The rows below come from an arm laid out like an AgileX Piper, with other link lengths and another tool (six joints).
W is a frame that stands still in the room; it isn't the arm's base.
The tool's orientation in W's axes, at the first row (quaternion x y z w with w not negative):
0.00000 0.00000 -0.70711 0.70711
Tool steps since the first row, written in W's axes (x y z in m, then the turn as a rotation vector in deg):
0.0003 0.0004 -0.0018 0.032 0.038 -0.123
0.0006 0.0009 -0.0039 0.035 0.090 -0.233
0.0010 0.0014 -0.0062 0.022 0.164 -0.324
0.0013 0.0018 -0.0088 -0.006 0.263 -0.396
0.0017 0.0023 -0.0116 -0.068 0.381 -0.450
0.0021 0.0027 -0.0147 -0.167 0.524 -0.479
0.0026 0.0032 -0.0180 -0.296 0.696 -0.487
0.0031 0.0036 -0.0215 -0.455 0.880 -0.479
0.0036 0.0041 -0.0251 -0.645 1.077 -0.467
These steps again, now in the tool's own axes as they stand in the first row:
-0.0004 0.0003 -0.0018 -0.038 0.032 -0.123
-0.0009 0.0006 -0.0039 -0.090 0.035 -0.233
-0.0014 0.0010 -0.0062 -0.164 0.022 -0.324
-0.0018 0.0013 -0.0088 -0.263 -0.006 -0.396
-0.0023 0.0017 -0.0116 -0.381 -0.068 -0.450
-0.0027 0.0021 -0.0147 -0.524 -0.167 -0.479
-0.0032 0.0026 -0.0180 -0.696 -0.296 -0.487
-0.0036 0.0031 -0.0215 -0.880 -0.455 -0.479
-0.0041 0.0036 -0.0251 -1.077 -0.645 -0.467

